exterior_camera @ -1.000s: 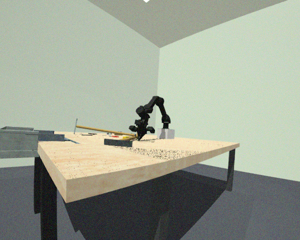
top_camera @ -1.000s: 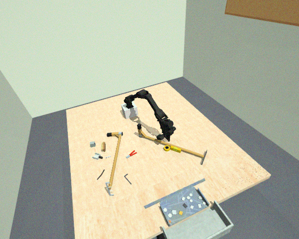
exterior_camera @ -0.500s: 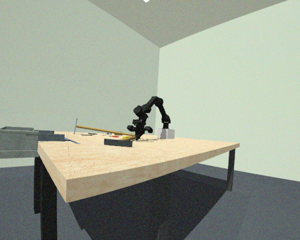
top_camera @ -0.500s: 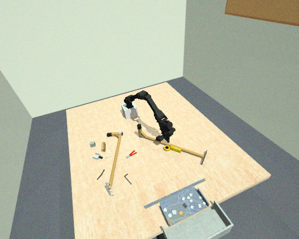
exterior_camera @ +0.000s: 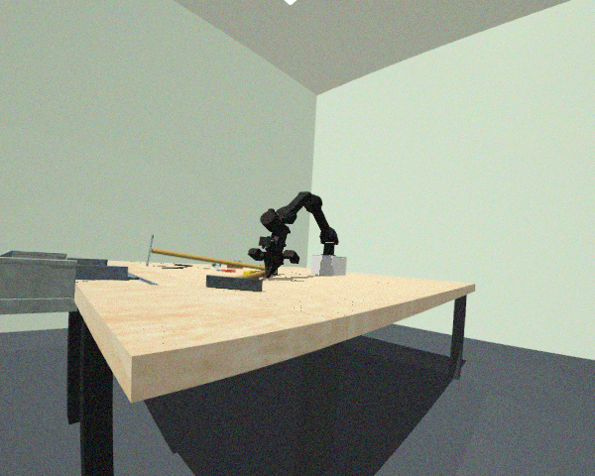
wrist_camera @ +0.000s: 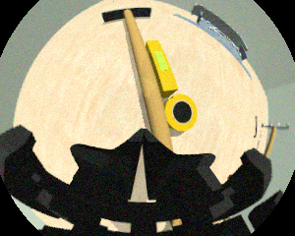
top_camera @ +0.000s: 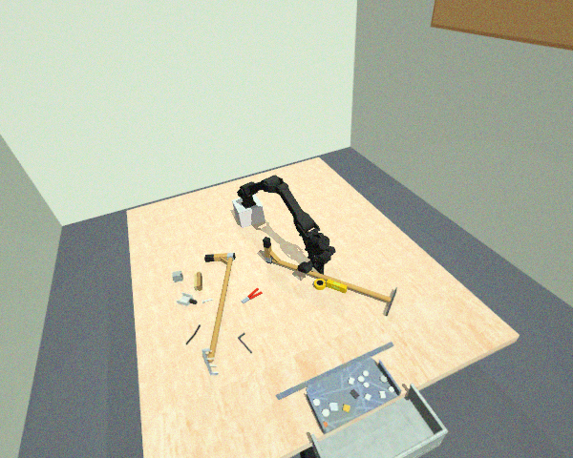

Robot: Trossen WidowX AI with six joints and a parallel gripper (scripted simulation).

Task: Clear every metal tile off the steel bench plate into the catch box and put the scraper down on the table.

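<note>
The yellow tape roll lies 4 cm to the right of my gripper tip and 4 cm ahead of it. Also, from my gripper tip: yellow spirit level (10 cm ahead, 2 cm above); long scraper (6 cm above, 2 cm ahead, 1 cm to the right); long wooden-handled tool (47 cm to the right, 14 cm behind, 3 cm above).
</note>
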